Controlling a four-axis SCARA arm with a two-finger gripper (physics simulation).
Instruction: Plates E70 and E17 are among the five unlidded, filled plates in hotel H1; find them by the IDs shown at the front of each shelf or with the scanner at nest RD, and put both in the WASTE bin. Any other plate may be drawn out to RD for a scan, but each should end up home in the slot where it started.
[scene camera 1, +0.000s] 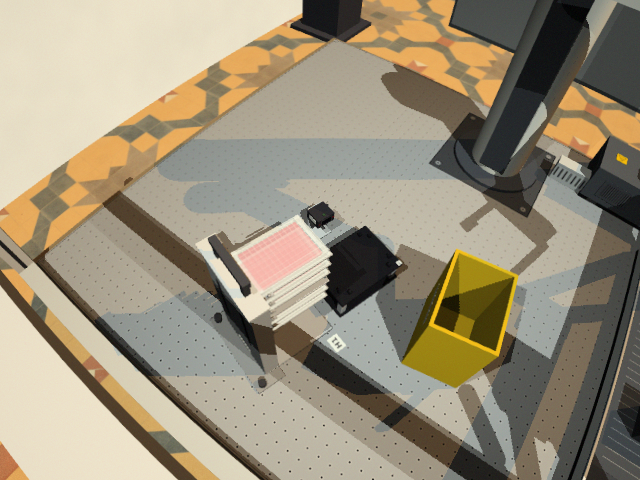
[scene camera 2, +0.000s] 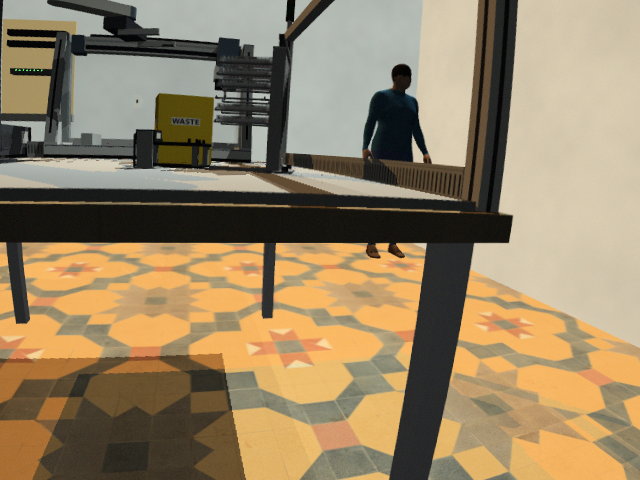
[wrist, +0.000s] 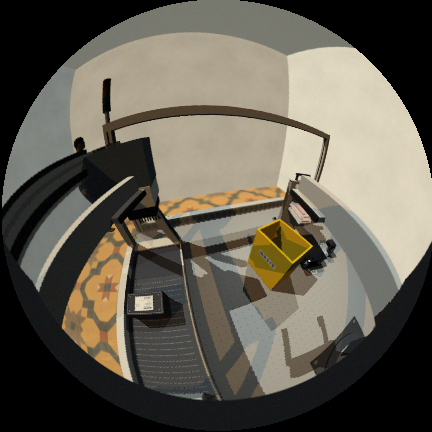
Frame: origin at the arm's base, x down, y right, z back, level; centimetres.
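Seen in the pictures: gripper, between the fingertips: (scene camera 2: 167, 38) (wrist: 217, 180); arm's base, origin of its link: (scene camera 1: 494, 162).
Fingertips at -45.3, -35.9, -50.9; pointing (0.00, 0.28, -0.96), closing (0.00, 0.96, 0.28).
Observation:
Pixels of each thing's top centre, then the offset from my fingertips to it, as dx, dy, dz. "spot": a spot on its surface instead. Level surfaces: height alone.
- black block, centre of its top: (scene camera 1: 355, 260) (scene camera 2: 174, 138) (wrist: 311, 244) +37.0, +48.1, -6.6
- small black scanner, centre of its top: (scene camera 1: 320, 210) (scene camera 2: 148, 129) (wrist: 331, 241) +35.7, +60.8, -1.6
- yellow WASTE bin, centre of its top: (scene camera 1: 476, 299) (scene camera 2: 184, 97) (wrist: 285, 237) +24.1, +24.9, -7.9
- dark conveyor, height of its surface: dx +39.1
- black labelled box, a spot on its surface: (wrist: 145, 303) spot: +32.0, -20.9, -1.9
Hotel H1 (scene camera 1: 266, 341) (scene camera 2: 278, 108) holds a stack of plates (scene camera 1: 281, 253) (scene camera 2: 242, 87) (wrist: 299, 212); the top one shows pink filled wells. The shelf IDs are not readable, so I cannot tell E70 or E17. Nest RD is the black block (scene camera 1: 361, 268) in front of the hotel, with no plate on it and a small black scanner (scene camera 1: 320, 213) beside it. The yellow WASTE bin (scene camera 1: 439, 351) (scene camera 2: 184, 111) (wrist: 272, 260) stands apart from them; no plate shows inside. My gripper (wrist: 217, 180) is open and empty, its fingers wide apart, high above the table and away from the hotel.
The arm's column (scene camera 1: 532, 93) stands on a base plate at the back right in scene camera 1. A dark conveyor (wrist: 160, 345) carries a black labelled box (wrist: 145, 303). A gantry beam (scene camera 2: 149, 45) spans behind the bin. A person (scene camera 2: 395, 124) stands beyond the table.

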